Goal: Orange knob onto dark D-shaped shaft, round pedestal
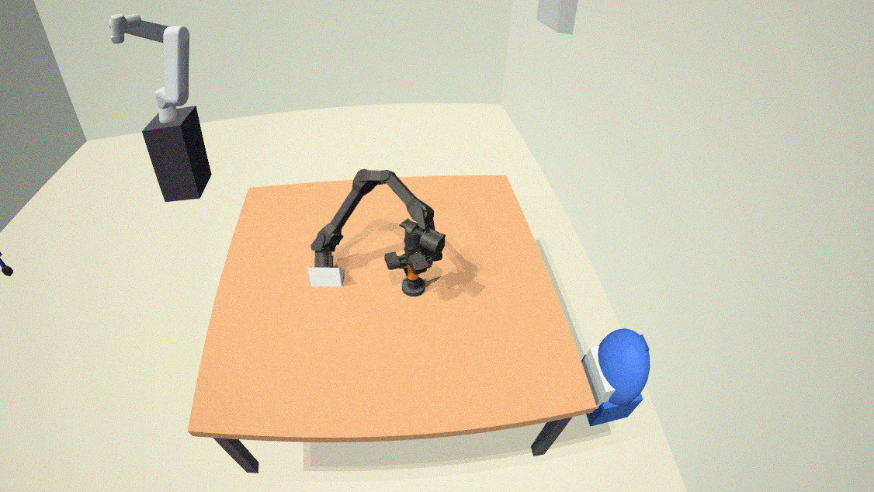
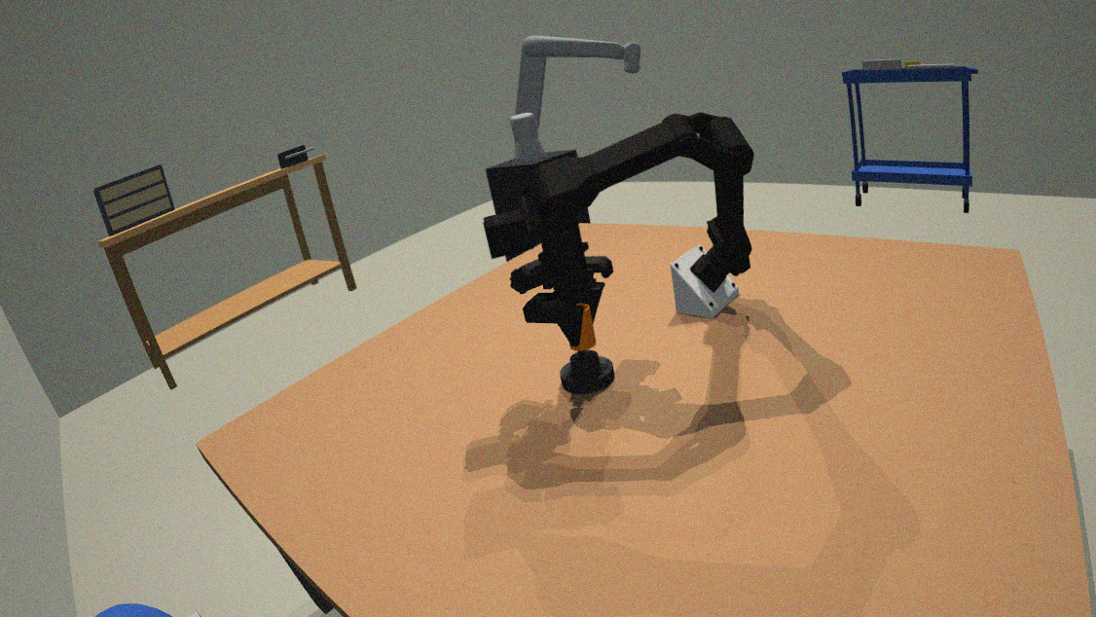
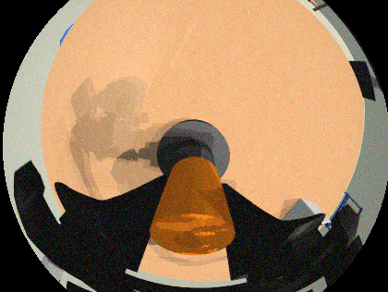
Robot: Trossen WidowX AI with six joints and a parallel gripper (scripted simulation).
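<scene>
Now: the dark round pedestal 40 mm below my gripper tip. Round my gripper tip: orange knob: 20 mm above.
</scene>
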